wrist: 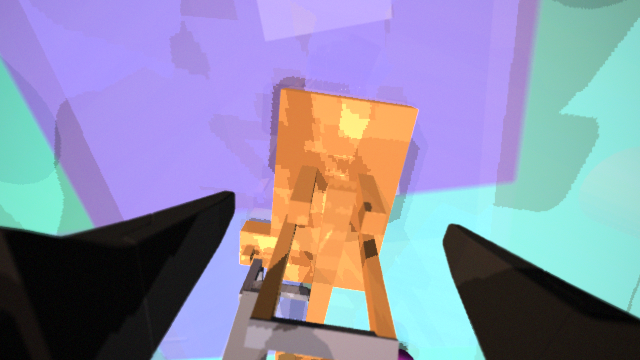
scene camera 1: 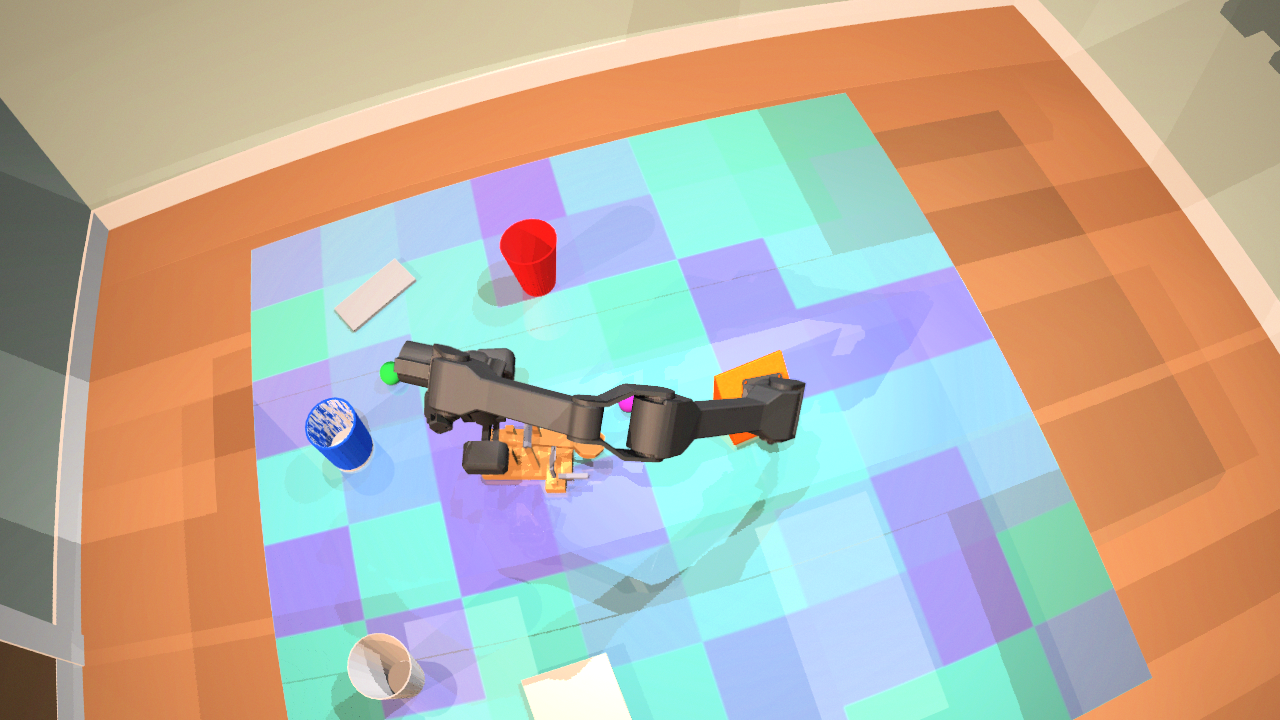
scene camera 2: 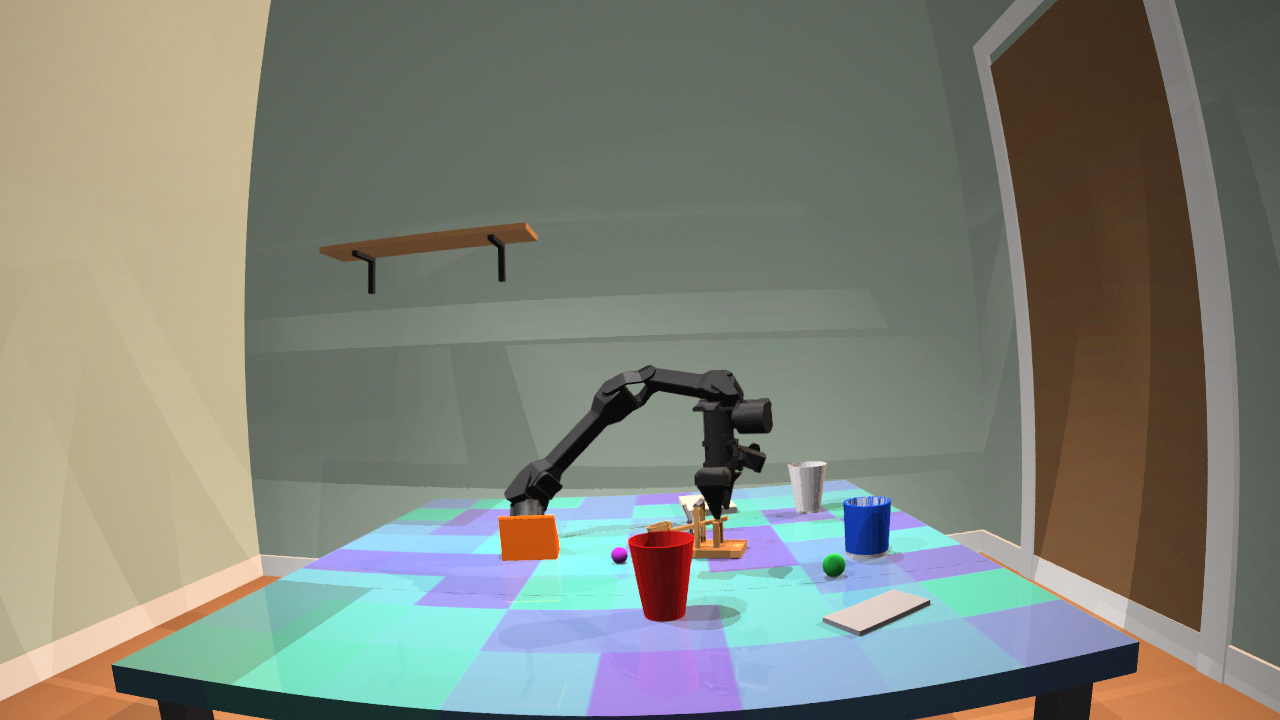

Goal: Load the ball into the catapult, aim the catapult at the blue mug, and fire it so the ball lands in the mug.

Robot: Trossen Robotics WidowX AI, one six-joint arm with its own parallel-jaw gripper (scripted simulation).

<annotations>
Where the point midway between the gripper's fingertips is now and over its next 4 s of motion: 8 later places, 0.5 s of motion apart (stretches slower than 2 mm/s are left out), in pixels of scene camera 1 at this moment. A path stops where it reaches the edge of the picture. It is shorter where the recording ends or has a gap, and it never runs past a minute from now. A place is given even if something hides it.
The gripper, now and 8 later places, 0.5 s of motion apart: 501,435; 504,442; 507,447; 506,444; 503,438; 506,444; 507,447; 494,427; 498,426
</annotations>
